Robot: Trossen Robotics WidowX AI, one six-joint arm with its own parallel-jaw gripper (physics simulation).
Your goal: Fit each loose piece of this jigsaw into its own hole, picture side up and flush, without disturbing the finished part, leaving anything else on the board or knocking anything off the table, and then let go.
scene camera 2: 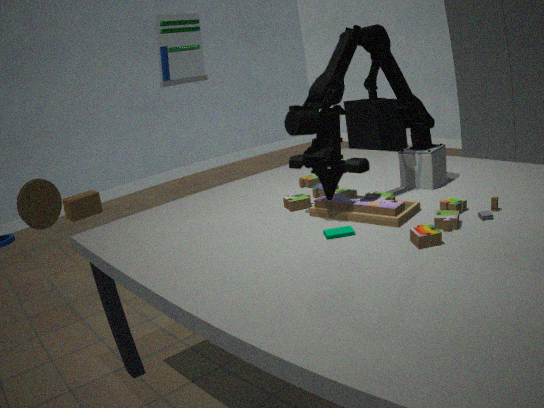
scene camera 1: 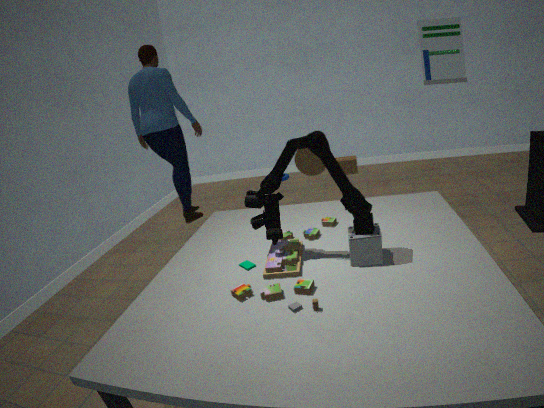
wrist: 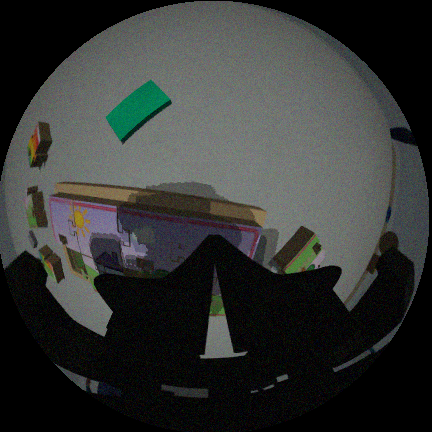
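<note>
My gripper [scene camera 1: 274, 240] [scene camera 2: 330, 198] [wrist: 213, 239] is shut and empty, its tips at the lilac sky part of the jigsaw, towards one end; contact cannot be told. The jigsaw board [scene camera 1: 282, 274] [scene camera 2: 357, 217] [wrist: 92, 190] lies flat, with a lilac and green picture; a brown recess shows near its left end in the wrist view. Loose pieces lie picture side up around it: a red-yellow one [scene camera 1: 242, 290] [scene camera 2: 425, 236] [wrist: 40, 145], a green-pink one [scene camera 1: 273, 291] [scene camera 2: 447, 220] [wrist: 36, 207], a green-red one [scene camera 1: 304, 285] [scene camera 2: 453, 204] [wrist: 52, 264], and several beyond the board. My fingers hide its lower part in the wrist view.
A green tile [scene camera 1: 247, 265] [scene camera 2: 339, 232] [wrist: 138, 111] lies beside the board. A grey tile [scene camera 1: 295, 307] [scene camera 2: 485, 215] and a small wooden block [scene camera 1: 315, 304] [scene camera 2: 494, 203] lie past the near pieces. The arm's base [scene camera 1: 365, 248] [scene camera 2: 423, 168] stands on the table. A person [scene camera 1: 155, 105] stands beyond the table.
</note>
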